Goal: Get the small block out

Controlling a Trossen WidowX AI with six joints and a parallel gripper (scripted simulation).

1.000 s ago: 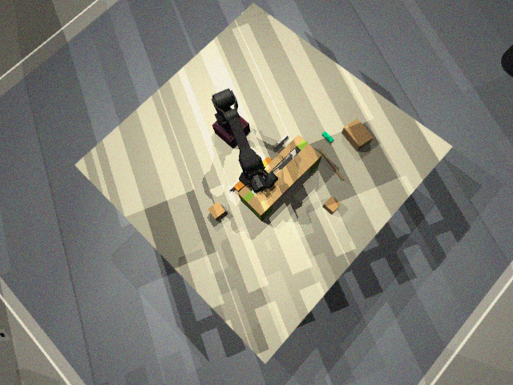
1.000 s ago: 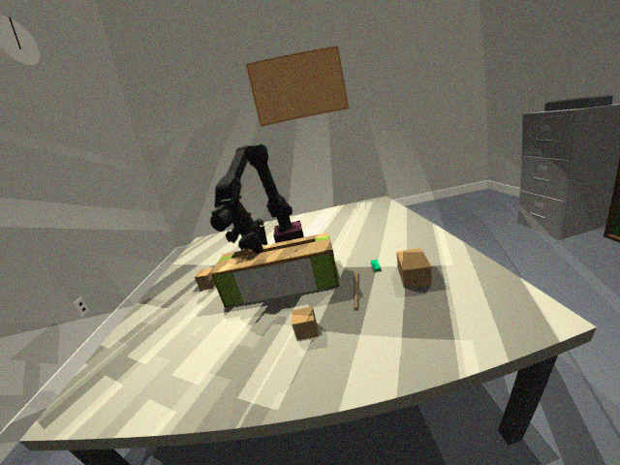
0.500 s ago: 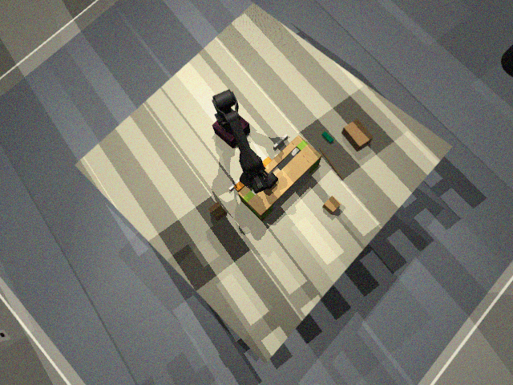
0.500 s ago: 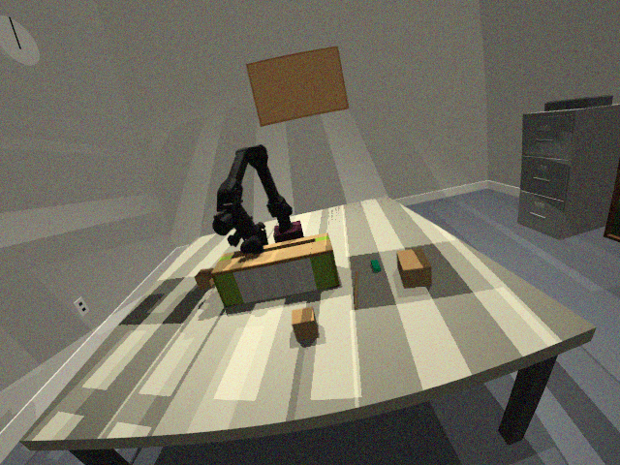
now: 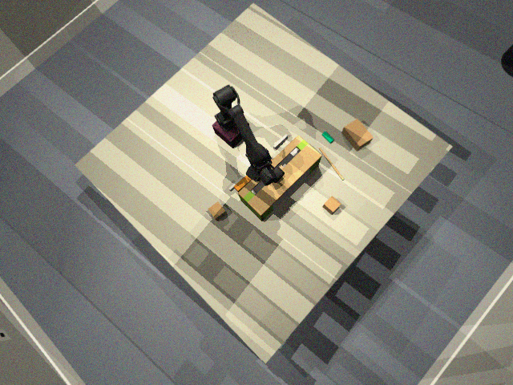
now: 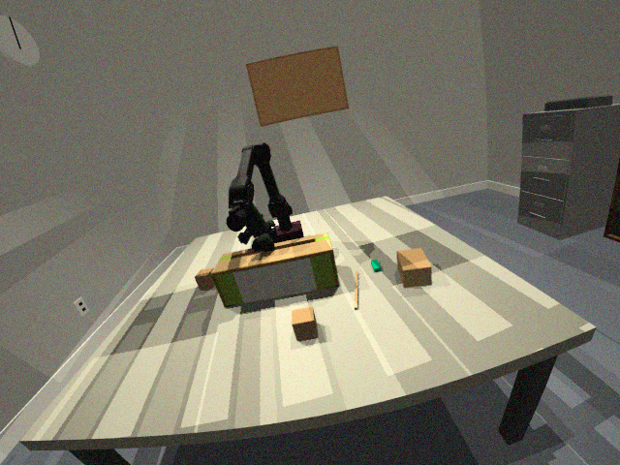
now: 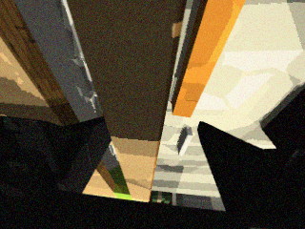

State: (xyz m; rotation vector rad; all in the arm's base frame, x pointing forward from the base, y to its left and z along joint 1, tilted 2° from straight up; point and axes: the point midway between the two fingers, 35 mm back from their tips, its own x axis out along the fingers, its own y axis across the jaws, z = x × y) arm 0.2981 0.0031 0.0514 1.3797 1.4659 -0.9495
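Now: the box 30 mm below my gripper tip and 30 mm ahead of it. The rest, counted from my gripper tip: thin wooden stick (250 mm to the left, 160 mm ahead, 90 mm below); teal block (330 mm to the left, 80 mm below, 50 mm ahead).
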